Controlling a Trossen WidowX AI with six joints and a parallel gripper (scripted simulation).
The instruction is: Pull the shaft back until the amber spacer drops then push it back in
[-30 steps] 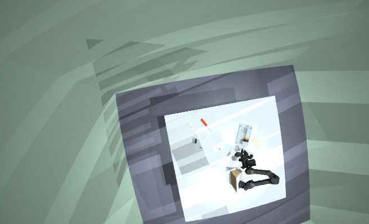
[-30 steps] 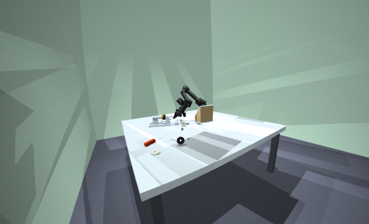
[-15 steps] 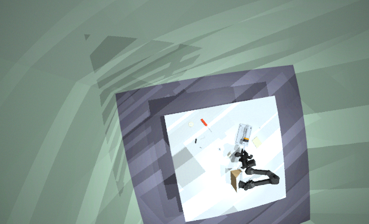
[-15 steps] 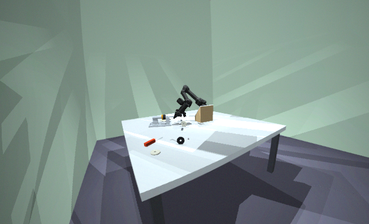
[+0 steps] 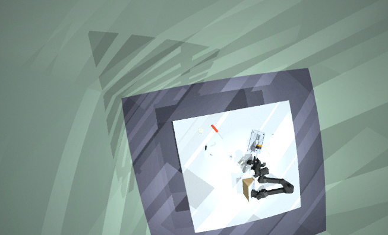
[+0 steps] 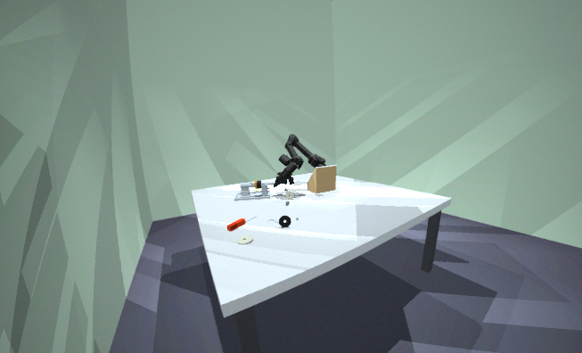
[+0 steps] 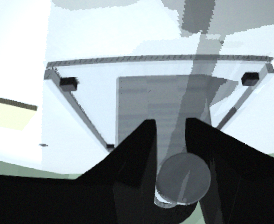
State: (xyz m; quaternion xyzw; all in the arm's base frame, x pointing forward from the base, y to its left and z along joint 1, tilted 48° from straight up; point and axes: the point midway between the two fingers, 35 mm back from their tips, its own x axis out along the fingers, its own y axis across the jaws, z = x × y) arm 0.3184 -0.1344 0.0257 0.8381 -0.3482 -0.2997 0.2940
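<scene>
Right now my gripper tip is 5 cm short of the thin shaft, 2 cm to the left of it and 2 cm below it. From my gripper tip the other things lie so: red-handled screwdriver (32 cm ahead, 34 cm to the left, 5 cm below); then pale yellow square (1 cm ahead, 21 cm to the right, 5 cm below); then white washer (37 cm ahead, 50 cm to the left, 5 cm below).
</scene>
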